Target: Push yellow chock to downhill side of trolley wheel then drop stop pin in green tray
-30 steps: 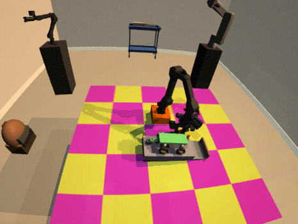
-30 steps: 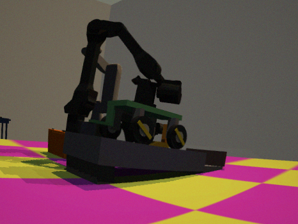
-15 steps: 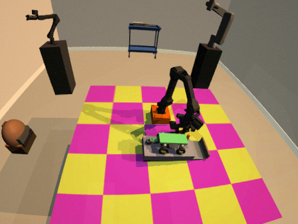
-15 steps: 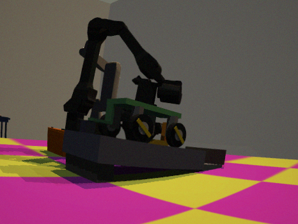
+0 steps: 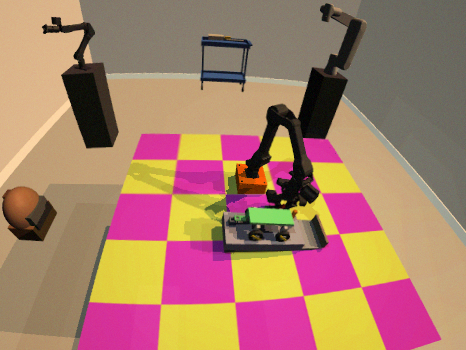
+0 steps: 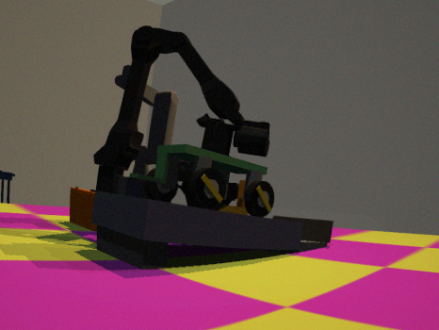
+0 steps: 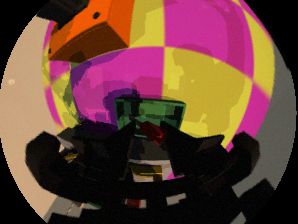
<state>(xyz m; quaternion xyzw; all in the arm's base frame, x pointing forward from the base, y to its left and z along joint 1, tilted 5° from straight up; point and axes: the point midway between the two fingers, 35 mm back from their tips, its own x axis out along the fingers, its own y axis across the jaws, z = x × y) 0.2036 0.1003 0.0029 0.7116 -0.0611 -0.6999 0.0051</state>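
My gripper tip is 1 cm to the left of the red-headed stop pin and 1 cm below it. The rest, counted from my gripper tip: dark ramp (12 cm ahead, 11 cm to the right, 2 cm above); green tray (4 cm below); yellow chock (8 cm ahead, 5 cm above).
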